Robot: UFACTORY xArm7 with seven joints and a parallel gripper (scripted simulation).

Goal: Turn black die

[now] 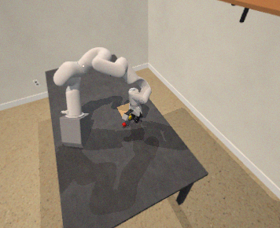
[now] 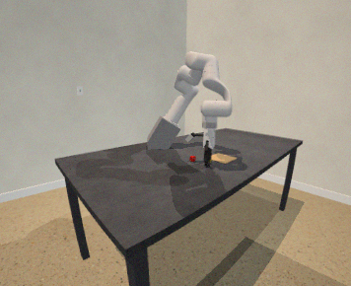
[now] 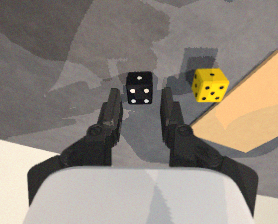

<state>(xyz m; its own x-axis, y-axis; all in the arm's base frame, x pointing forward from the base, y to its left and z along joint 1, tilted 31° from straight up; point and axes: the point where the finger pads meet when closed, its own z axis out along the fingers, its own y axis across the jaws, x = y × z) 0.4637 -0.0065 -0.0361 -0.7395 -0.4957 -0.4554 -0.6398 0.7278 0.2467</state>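
Right now the black die is 4 cm below my hand. The rest, counted from my hand: yellow die 5 cm to the left, 5 cm behind, 4 cm below; then red die 11 cm behind, 4 cm below, 2 cm to the right; then mat 16 cm to the left, 6 cm behind, 5 cm below.
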